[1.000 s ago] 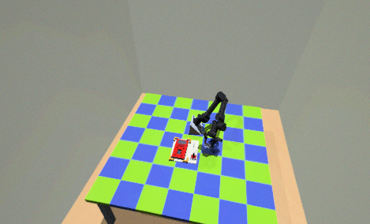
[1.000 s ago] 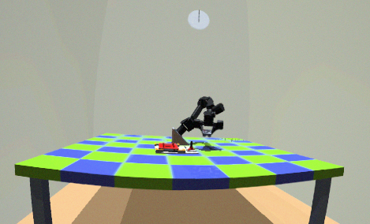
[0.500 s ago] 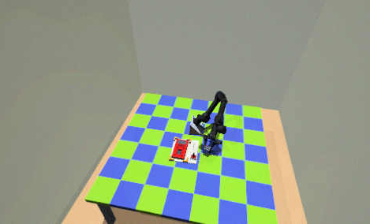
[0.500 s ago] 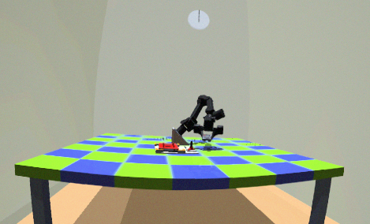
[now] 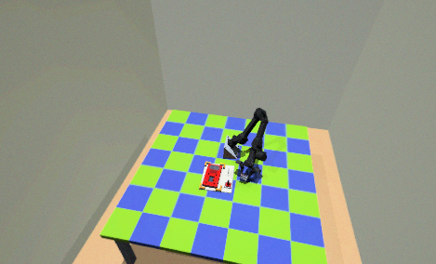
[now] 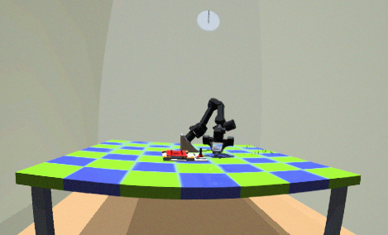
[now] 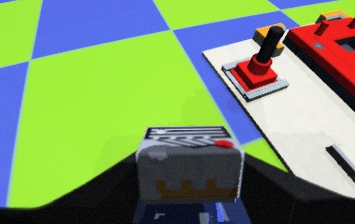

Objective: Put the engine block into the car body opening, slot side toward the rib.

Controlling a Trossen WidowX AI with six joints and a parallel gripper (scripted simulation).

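My gripper tip is now right at the grey engine block. The rest, counted from my gripper tip: grey holder (11 cm to the right, 6 cm ahead); white-and-grey base plate (20 cm to the right, 3 cm below).
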